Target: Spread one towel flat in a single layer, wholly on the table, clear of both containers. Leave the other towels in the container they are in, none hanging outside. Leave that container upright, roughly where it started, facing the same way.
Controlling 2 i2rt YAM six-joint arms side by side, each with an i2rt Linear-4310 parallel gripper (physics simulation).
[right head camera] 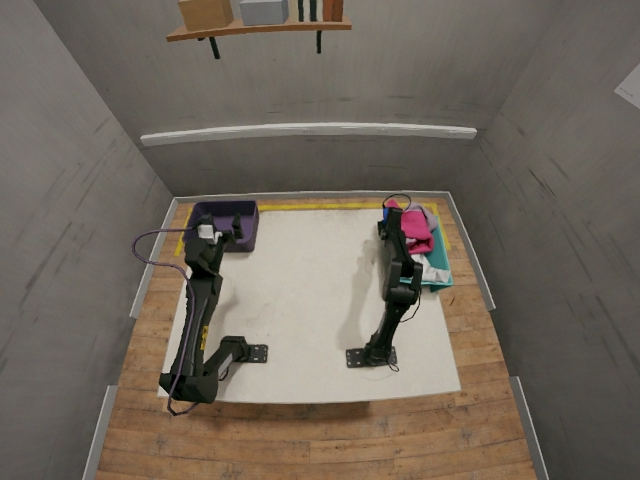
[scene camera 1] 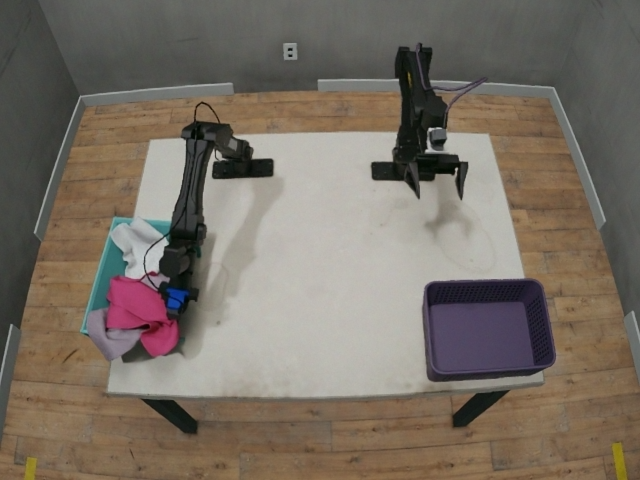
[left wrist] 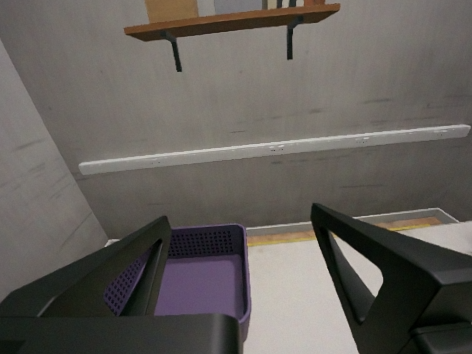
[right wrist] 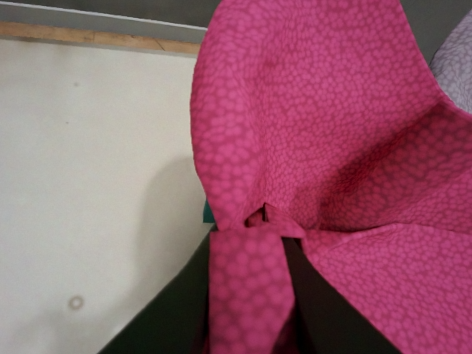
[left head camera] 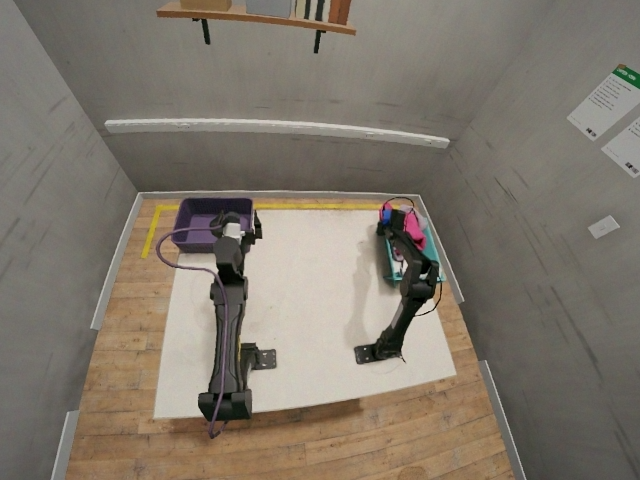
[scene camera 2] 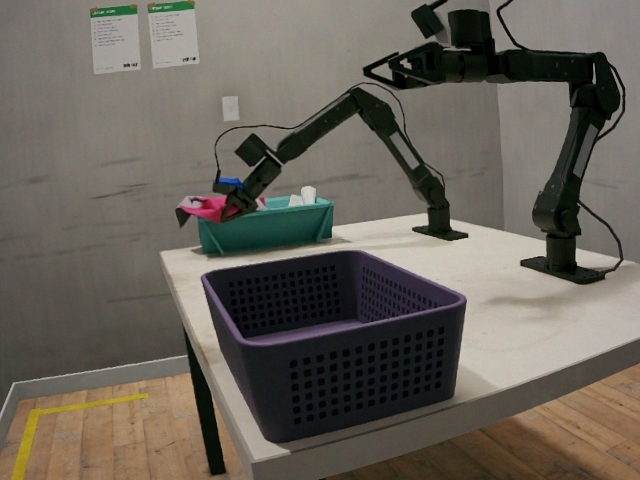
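My right gripper (scene camera 1: pixel 174 312) (scene camera 2: pixel 226 217) (right wrist: pixel 247 226) is shut on a pinch of the pink towel (right head camera: pixel 416 224) (scene camera 1: pixel 134 304) (right wrist: pixel 325 100) at the teal container's side edge. The towel lies bunched over one end of the teal container (scene camera 1: pixel 104 271) (scene camera 2: pixel 268 229) and pokes past it. A lilac-grey towel (right head camera: pixel 426 214) (scene camera 1: pixel 111 333) (right wrist: pixel 457 65) also hangs over that end. A white towel (right head camera: pixel 431 272) (scene camera 1: pixel 139 245) (scene camera 2: pixel 308 194) lies at the other end. The container stands upright. My left gripper (scene camera 1: pixel 439 196) (scene camera 2: pixel 379 71) (left wrist: pixel 239 217) is open and empty, high above the table.
An empty purple basket (left head camera: pixel 191 235) (scene camera 1: pixel 541 330) (scene camera 2: pixel 372 372) (left wrist: pixel 246 270) stands upright at the table corner opposite the teal container, on the left arm's side. A wall shelf (left head camera: pixel 258 17) (left wrist: pixel 240 21) hangs above the far side.
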